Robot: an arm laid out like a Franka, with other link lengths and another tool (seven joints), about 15 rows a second.
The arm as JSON. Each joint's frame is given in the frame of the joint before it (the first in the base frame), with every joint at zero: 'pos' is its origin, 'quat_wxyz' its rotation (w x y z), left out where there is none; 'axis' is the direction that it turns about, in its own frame. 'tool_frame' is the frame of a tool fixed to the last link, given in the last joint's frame.
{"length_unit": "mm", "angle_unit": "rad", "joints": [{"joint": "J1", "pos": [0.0, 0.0, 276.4], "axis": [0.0, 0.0, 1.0]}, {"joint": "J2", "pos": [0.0, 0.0, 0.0], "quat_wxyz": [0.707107, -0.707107, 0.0, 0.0], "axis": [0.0, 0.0, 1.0]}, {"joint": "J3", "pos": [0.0, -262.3, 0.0], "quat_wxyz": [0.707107, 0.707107, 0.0, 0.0], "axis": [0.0, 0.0, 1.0]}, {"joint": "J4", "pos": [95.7, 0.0, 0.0], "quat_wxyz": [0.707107, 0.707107, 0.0, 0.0], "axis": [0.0, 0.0, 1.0]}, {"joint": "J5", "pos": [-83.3, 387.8, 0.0], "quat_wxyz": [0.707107, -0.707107, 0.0, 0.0], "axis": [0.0, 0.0, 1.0]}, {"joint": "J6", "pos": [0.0, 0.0, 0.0], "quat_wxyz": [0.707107, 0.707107, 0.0, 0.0], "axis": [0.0, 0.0, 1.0]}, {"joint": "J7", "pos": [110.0, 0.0, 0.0], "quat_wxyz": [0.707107, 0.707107, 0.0, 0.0], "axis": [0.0, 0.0, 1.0]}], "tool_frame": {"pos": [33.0, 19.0, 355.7], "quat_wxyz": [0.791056, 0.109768, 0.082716, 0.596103]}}
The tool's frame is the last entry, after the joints.
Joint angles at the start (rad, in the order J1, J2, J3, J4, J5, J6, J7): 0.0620 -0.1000 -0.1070 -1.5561 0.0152 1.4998 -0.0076
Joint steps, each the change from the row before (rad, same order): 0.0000 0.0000 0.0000 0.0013 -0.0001 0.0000 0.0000; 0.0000 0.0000 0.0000 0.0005 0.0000 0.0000 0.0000; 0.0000 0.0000 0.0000 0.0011 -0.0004 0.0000 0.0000; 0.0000 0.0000 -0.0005 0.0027 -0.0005 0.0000 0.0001; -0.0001 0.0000 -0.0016 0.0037 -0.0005 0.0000 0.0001; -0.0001 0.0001 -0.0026 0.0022 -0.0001 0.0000 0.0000; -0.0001 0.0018 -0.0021 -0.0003 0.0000 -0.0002 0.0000; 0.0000 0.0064 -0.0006 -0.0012 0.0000 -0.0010 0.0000; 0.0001 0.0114 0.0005 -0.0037 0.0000 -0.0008 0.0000; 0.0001 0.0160 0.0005 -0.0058 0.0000 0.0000 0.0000; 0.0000 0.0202 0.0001 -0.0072 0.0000 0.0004 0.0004; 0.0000 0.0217 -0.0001 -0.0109 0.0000 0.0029 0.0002; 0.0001 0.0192 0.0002 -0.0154 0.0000 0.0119 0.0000; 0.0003 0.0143 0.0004 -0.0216 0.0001 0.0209 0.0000; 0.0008 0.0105 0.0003 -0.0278 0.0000 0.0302 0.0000; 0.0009 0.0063 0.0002 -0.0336 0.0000 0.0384 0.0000
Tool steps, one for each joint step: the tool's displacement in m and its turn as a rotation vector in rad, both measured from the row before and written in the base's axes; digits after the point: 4 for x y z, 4 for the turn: 0.0003 -0.0001 0.0007 -0.0002 -0.0013 0.0000; 0.0001 0.0000 0.0003 0.0000 -0.0005 0.0000; 0.0002 -0.0002 0.0006 -0.0004 -0.0011 -0.0001; 0.0006 -0.0005 0.0014 -0.0006 -0.0027 -0.0007; 0.0007 -0.0013 0.0020 -0.0005 -0.0037 -0.0019; 0.0004 -0.0017 0.0011 0.0000 -0.0021 -0.0027; -0.0001 -0.0013 -0.0013 0.0001 0.0023 -0.0022; -0.0003 -0.0003 -0.0046 -0.0002 0.0086 -0.0006; -0.0006 0.0005 -0.0089 -0.0005 0.0159 0.0007; -0.0008 0.0005 -0.0126 -0.0007 0.0218 0.0006; -0.0013 0.0002 -0.0158 -0.0009 0.0270 -0.0003; -0.0018 0.0000 -0.0182 -0.0009 0.0297 -0.0003; -0.0003 0.0001 -0.0178 -0.0010 0.0227 0.0001; 0.0008 0.0003 -0.0170 -0.0008 0.0150 0.0004; 0.0019 0.0004 -0.0169 -0.0008 0.0081 0.0007; 0.0027 0.0004 -0.0165 -0.0007 0.0015 0.0006
